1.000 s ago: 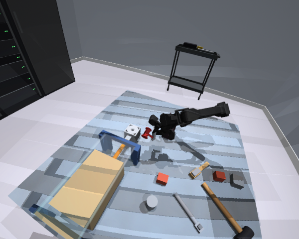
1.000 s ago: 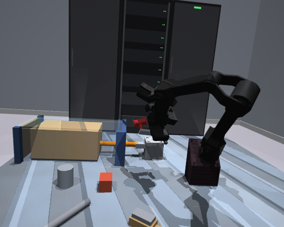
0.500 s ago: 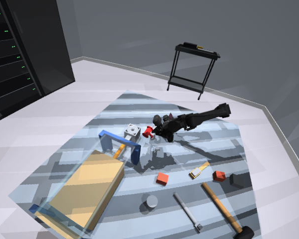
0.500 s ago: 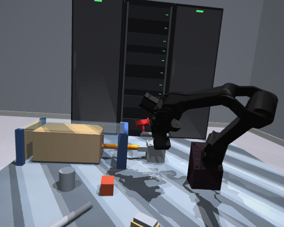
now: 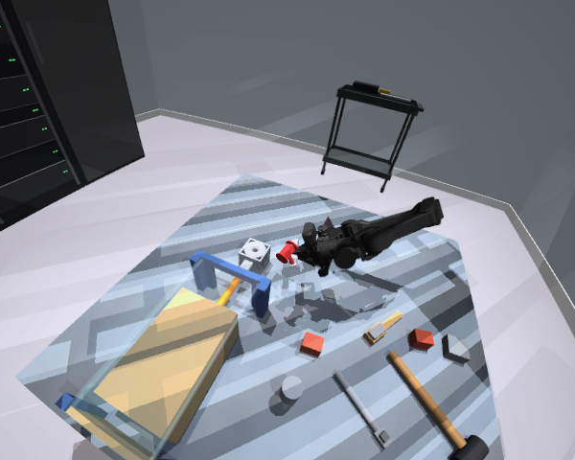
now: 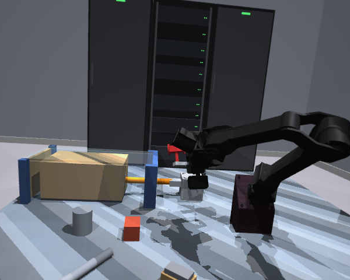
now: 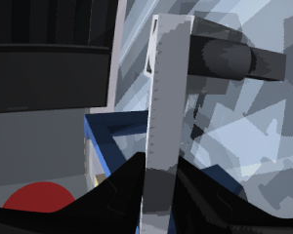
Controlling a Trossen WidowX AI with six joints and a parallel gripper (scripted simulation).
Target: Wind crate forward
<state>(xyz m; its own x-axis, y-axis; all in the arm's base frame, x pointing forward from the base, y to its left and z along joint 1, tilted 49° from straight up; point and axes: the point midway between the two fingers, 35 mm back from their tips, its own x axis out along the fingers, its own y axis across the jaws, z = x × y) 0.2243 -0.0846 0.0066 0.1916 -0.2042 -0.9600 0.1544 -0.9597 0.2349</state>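
Right now the red knob is 5 cm ahead of my gripper tip, 4 cm above it and 1 cm to the left of it. From my gripper tip the other things lie so: crank handle: 1 cm to the left, 1 cm ahead, 1 cm above; grey winch: 16 cm to the right, 15 cm below, 4 cm behind; frame: 14 cm to the right, 13 cm ahead, 7 cm below.
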